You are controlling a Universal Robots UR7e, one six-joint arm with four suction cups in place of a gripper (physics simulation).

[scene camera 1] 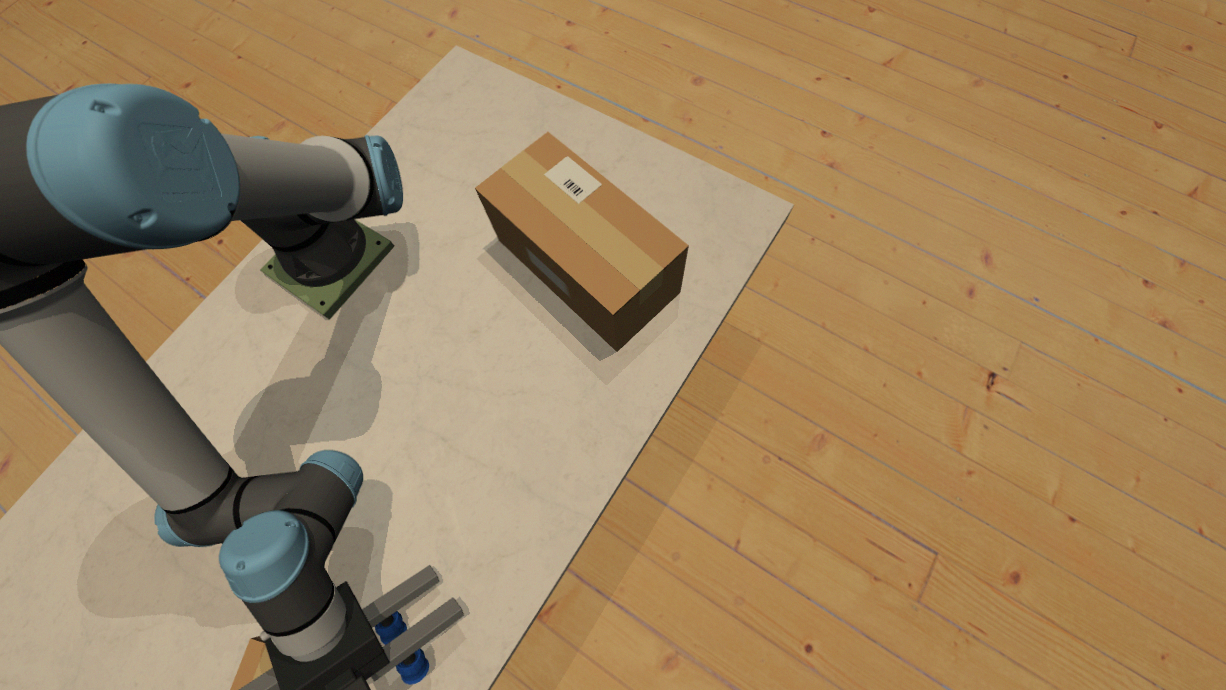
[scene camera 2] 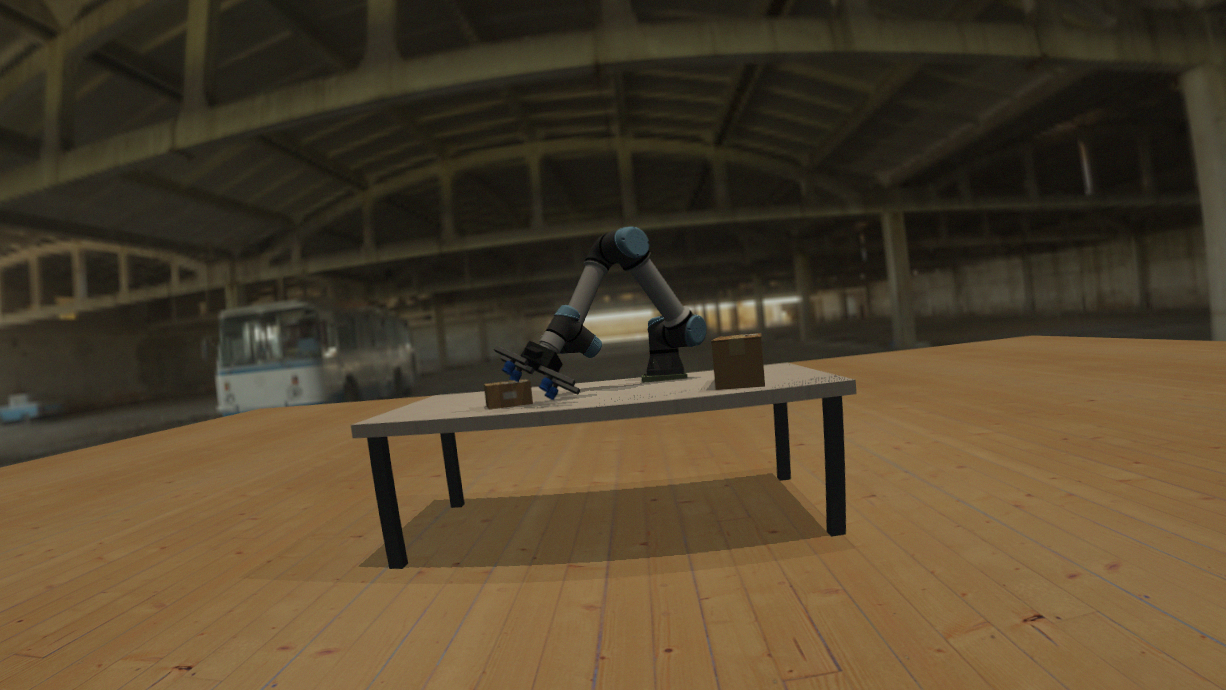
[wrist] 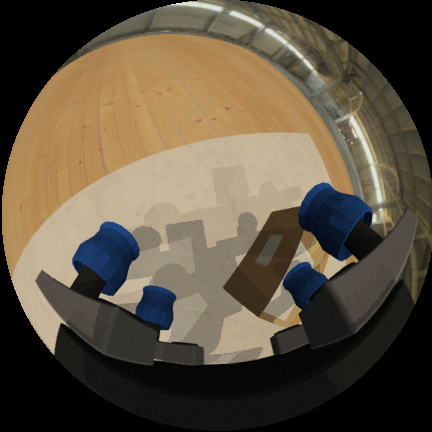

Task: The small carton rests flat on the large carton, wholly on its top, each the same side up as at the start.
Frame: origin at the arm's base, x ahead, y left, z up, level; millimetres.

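Seen in the pictures: end effector, tool point: [scene camera 2: 527, 384] [wrist: 223, 267]; arm's base, origin of the base link: [scene camera 1: 326, 250] [scene camera 2: 665, 374].
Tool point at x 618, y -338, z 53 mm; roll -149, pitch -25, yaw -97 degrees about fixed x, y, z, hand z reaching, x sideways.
Observation:
Offsets run from my tool point to a thing's middle. Level surfaces: height alone.
The large carton {dx -252, dy +653, dz +7 mm} [scene camera 1: 583, 224] [scene camera 2: 738, 361] stands on the table near one end, its taped top with a white barcode label upward. The small carton {dx -62, dy -101, dz -32 mm} [scene camera 1: 247, 664] [scene camera 2: 508, 394] [wrist: 261, 262] rests flat on the table near the other end, mostly hidden in scene camera 1. My gripper [scene camera 1: 330, 664] [scene camera 2: 530, 378] [wrist: 222, 267] is tilted; its suction is off, so it is open and holds nothing. One pair of blue cups is at the small carton's top; whether they touch it I cannot tell. The other pair is beside the carton, low over the table.
The table {dz -70 mm} [scene camera 1: 514, 480] [scene camera 2: 446, 414] [wrist: 200, 165] carries both cartons and the arm's green base plate [scene camera 1: 374, 248]. In scene camera 1, the table's long edge runs past the large carton and the gripper. The arm's upper links arch above the table.

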